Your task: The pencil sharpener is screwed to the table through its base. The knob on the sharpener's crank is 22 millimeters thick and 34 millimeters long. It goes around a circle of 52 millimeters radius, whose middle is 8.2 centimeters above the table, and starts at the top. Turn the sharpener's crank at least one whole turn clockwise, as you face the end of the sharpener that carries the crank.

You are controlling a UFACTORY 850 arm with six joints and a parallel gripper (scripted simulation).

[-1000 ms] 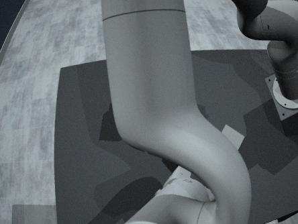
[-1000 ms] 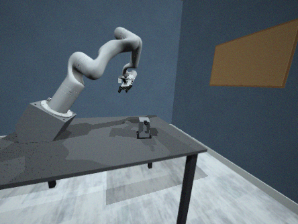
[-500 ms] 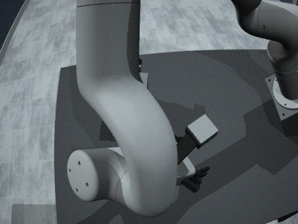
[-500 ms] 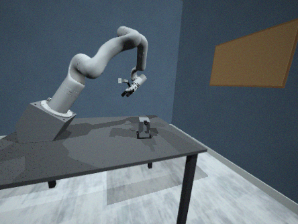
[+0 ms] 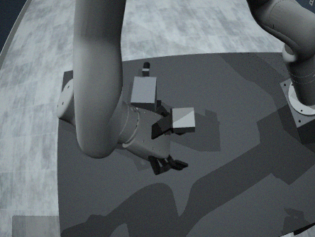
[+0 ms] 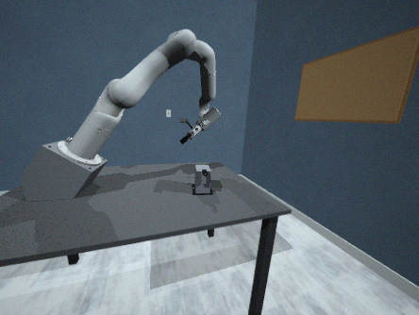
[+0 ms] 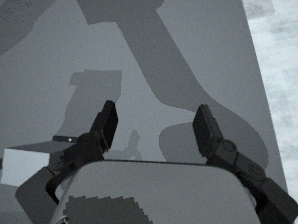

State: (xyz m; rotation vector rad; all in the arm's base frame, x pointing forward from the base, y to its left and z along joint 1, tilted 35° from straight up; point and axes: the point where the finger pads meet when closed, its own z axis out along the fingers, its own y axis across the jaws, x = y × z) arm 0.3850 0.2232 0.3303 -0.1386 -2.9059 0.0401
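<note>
My hand is 380 mm to the left of the crank knob, 100 mm short of it and 90 mm above it.
</note>
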